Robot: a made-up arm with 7 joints. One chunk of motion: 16 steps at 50 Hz.
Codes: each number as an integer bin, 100 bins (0 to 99) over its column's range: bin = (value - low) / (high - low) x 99, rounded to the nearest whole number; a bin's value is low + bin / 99 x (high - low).
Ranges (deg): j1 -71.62..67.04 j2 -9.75..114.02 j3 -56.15..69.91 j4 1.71..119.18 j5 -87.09..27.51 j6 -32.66..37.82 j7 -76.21..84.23
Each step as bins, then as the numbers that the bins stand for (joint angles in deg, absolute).
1 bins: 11 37 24 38 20 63 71
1 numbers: -56.21 36.51 -25.59 46.80 -63.94 12.19 38.85
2 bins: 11 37 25 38 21 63 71
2 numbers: -56.21 36.51 -24.32 46.80 -62.78 12.19 38.85
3 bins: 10 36 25 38 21 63 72
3 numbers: -57.61 35.26 -24.32 46.80 -62.78 12.19 40.47
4 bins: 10 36 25 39 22 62 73
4 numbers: -57.61 35.26 -24.32 47.99 -61.62 11.48 42.09
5 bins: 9 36 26 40 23 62 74
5 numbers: -59.01 35.26 -23.04 49.17 -60.47 11.48 43.71
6 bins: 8 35 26 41 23 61 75
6 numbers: -60.42 34.01 -23.04 50.36 -60.47 10.77 45.34
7 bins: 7 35 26 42 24 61 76
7 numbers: -61.82 34.01 -23.04 51.55 -59.31 10.77 46.96
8 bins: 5 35 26 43 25 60 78
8 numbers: -64.62 34.01 -23.04 52.73 -58.15 10.06 50.20
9 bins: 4 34 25 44 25 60 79
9 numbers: -66.02 32.76 -24.32 53.92 -58.15 10.06 51.82
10 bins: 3 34 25 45 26 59 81
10 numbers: -67.42 32.76 -24.32 55.11 -56.99 9.34 55.06
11 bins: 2 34 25 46 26 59 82
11 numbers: -68.82 32.76 -24.32 56.29 -56.99 9.34 56.68
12 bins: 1 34 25 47 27 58 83
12 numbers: -70.22 32.76 -24.32 57.48 -55.84 8.63 58.30
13 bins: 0 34 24 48 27 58 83
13 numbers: -71.62 32.76 -25.59 58.67 -55.84 8.63 58.30
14 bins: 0 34 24 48 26 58 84
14 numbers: -71.62 32.76 -25.59 58.67 -56.99 8.63 59.92
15 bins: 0 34 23 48 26 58 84
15 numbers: -71.62 32.76 -26.86 58.67 -56.99 8.63 59.92
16 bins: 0 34 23 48 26 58 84
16 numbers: -71.62 32.76 -26.86 58.67 -56.99 8.63 59.92
